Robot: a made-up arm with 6 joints.
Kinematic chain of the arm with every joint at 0, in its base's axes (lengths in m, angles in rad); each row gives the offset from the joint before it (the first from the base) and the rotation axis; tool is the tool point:
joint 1: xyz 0 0 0.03 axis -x
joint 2: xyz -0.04 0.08 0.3 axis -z
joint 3: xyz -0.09 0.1 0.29 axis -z
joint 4: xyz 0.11 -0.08 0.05 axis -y
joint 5: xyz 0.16 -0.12 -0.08 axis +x
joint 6: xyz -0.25 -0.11 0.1 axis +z
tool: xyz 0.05 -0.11 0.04
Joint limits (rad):
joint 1: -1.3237..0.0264
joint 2: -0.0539..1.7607
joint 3: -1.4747..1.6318
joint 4: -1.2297..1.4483
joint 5: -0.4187..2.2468
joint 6: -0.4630..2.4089
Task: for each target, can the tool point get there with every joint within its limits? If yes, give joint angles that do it. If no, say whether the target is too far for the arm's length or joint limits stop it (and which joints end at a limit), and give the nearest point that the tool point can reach.
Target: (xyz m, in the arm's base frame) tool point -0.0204 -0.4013 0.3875
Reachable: yes | joints -0.5761 0.4393 -0.2675 0.1278 1.7175 1.9686
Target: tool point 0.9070 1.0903 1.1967
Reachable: no: too far | nearest point 0.2813 0.5762 0.6813 | short by 0.960 m
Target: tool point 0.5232 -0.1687 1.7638
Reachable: no: too far | nearest point 0.1816 -0.0901 0.9560 | short by 0.881 m
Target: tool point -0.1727 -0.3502 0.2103
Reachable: yes | joints -0.7670 0.4777 -0.1629 -0.2686 1.5168 0.1416
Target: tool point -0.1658 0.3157 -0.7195
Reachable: no: joint limits stop it (at a limit: joint 1, joint 2, joint 6) | nearest point -0.1492 -0.3562 -0.0880 | short by 0.922 m
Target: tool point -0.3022 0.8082 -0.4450
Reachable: no: joint limits stop it (at a limit: joint 1, joint 3, joint 6) | nearest point -0.1796 0.4820 0.3229 | short by 0.843 m
